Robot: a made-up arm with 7 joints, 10 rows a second.
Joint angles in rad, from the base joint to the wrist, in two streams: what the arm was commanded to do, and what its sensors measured. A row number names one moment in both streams.
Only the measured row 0 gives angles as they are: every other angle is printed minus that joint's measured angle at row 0.
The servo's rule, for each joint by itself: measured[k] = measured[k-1] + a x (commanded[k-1-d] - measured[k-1]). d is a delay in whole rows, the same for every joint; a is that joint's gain. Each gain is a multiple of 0.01, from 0.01 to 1. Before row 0 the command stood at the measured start. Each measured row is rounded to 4 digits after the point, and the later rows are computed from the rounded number. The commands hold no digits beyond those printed.
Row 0, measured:
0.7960, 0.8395, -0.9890, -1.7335, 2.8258, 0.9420, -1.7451
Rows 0 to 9, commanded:
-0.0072, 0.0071, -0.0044, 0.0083, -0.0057, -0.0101, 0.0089
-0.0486, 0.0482, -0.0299, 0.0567, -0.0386, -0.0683, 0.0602
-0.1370, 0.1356, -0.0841, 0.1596, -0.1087, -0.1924, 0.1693
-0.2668, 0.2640, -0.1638, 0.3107, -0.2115, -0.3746, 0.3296
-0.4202, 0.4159, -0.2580, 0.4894, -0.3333, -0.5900, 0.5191
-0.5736, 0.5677, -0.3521, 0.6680, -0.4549, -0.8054, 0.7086
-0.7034, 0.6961, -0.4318, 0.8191, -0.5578, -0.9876, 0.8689
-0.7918, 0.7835, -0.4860, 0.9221, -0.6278, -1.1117, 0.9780
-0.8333, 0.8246, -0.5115, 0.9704, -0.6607, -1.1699, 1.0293
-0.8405, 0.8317, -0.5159, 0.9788, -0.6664, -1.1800, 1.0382
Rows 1 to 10, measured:
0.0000, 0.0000, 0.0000, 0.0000, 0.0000, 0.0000, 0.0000
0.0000, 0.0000, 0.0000, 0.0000, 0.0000, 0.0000, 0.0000
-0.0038, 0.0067, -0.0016, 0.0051, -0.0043, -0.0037, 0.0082
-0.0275, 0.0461, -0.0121, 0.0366, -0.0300, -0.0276, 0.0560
-0.0855, 0.1311, -0.0387, 0.1116, -0.0890, -0.0886, 0.1602
-0.1816, 0.2574, -0.0850, 0.2331, -0.1809, -0.1944, 0.3160
-0.3081, 0.4080, -0.1490, 0.3894, -0.2952, -0.3408, 0.5029
-0.4488, 0.5597, -0.2241, 0.5593, -0.4150, -0.5127, 0.6921
-0.5837, 0.6893, -0.3009, 0.7178, -0.5221, -0.6884, 0.8548
-0.6940, 0.7788, -0.3694, 0.8424, -0.6014, -0.8450, 0.9681
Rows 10 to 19, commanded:
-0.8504, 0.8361, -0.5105, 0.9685, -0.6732, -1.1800, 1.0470
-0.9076, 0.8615, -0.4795, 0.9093, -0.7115, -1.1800, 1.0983
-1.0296, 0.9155, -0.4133, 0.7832, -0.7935, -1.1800, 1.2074
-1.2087, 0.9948, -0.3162, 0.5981, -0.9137, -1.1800, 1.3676
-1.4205, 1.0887, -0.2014, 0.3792, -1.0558, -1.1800, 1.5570
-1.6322, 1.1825, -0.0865, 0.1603, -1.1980, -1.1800, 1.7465
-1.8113, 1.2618, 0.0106, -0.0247, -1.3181, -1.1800, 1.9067
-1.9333, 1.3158, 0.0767, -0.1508, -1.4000, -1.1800, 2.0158
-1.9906, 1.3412, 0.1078, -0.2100, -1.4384, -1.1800, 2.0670
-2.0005, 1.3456, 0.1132, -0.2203, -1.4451, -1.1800, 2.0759
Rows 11 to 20, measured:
-0.7678, 0.8223, -0.4220, 0.9205, -0.6459, -0.9652, 1.0244
-0.8063, 0.8312, -0.4567, 0.9561, -0.6613, -1.0447, 1.0371
-0.8297, 0.8359, -0.4766, 0.9637, -0.6702, -1.0948, 1.0462
-0.8710, 0.8602, -0.4777, 0.9305, -0.7012, -1.1263, 1.0941
-0.9551, 0.9127, -0.4539, 0.8406, -0.7704, -1.1462, 1.1983
-1.0895, 0.9907, -0.4030, 0.6927, -0.8779, -1.1587, 1.3541
-1.2649, 1.0838, -0.3284, 0.5015, -1.0113, -1.1666, 1.5408
-1.4596, 1.1776, -0.2389, 0.2934, -1.1513, -1.1716, 1.7300
-1.6460, 1.2576, -0.1466, 0.0994, -1.2764, -1.1747, 1.8926
-1.7983, 1.3129, -0.0640, -0.0532, -1.3691, -1.1767, 2.0059

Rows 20 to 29, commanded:
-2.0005, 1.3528, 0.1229, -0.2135, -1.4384, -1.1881, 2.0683
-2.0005, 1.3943, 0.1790, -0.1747, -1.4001, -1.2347, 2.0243
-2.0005, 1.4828, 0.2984, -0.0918, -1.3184, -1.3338, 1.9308
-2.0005, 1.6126, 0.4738, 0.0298, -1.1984, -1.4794, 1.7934
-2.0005, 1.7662, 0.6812, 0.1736, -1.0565, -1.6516, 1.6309
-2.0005, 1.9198, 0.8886, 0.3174, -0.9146, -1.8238, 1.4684
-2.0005, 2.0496, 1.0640, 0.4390, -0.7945, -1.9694, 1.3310
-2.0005, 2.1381, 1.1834, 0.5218, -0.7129, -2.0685, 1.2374
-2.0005, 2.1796, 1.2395, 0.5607, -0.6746, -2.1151, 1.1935
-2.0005, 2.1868, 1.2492, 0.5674, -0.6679, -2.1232, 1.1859
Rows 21 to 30, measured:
-1.9002, 1.3398, -0.0004, -0.1488, -1.4211, -1.1779, 2.0621
-1.9534, 1.3453, 0.0416, -0.1924, -1.4391, -1.1787, 2.0748
-1.9784, 1.3524, 0.0717, -0.2053, -1.4386, -1.1822, 2.0688
-1.9901, 1.3922, 0.1114, -0.1866, -1.4097, -1.2016, 2.0279
-1.9956, 1.4783, 0.1806, -0.1288, -1.3412, -1.2505, 1.9386
-1.9982, 1.6059, 0.2891, -0.0321, -1.2341, -1.3352, 1.8050
-1.9994, 1.7582, 0.4342, 0.0934, -1.1009, -1.4523, 1.6448
-2.0000, 1.9117, 0.6023, 0.2300, -0.9612, -1.5898, 1.4825
-2.0003, 2.0427, 0.7731, 0.3575, -0.8362, -1.7303, 1.3431
-2.0004, 2.1333, 0.9249, 0.4577, -0.7437, -1.8554, 1.2459

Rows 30 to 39, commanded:
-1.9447, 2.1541, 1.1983, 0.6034, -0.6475, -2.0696, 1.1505
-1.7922, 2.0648, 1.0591, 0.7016, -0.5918, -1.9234, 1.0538
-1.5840, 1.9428, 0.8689, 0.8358, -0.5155, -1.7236, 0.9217
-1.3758, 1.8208, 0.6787, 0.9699, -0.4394, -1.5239, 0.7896
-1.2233, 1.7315, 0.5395, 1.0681, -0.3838, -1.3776, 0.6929
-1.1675, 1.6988, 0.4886, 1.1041, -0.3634, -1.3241, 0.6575
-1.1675, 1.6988, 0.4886, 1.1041, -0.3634, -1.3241, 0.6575
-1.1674, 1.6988, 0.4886, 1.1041, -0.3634, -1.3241, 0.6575
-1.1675, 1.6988, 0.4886, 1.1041, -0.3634, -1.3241, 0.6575
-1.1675, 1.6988, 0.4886, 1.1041, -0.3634, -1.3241, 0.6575
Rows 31 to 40, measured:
-2.0005, 2.1773, 1.0413, 0.5205, -0.6919, -1.9515, 1.1977
-2.0005, 2.1863, 1.1182, 0.5491, -0.6739, -2.0150, 1.1868
-1.9709, 2.1557, 1.1478, 0.5822, -0.6541, -2.0352, 1.1534
-1.8762, 2.0693, 1.1150, 0.6550, -0.6074, -1.9938, 1.0618
-1.7213, 1.9491, 1.0239, 0.7653, -0.5385, -1.8938, 0.9329
-1.5382, 1.8272, 0.8962, 0.8901, -0.4642, -1.7569, 0.8011
-1.3713, 1.7363, 0.7642, 0.9987, -0.4039, -1.6166, 0.7016
-1.2633, 1.7007, 0.6622, 1.0630, -0.3735, -1.5084, 0.6610
-1.2125, 1.6989, 0.5980, 1.0881, -0.3659, -1.4402, 0.6578
-1.1886, 1.6988, 0.5575, 1.0979, -0.3640, -1.3972, 0.6575

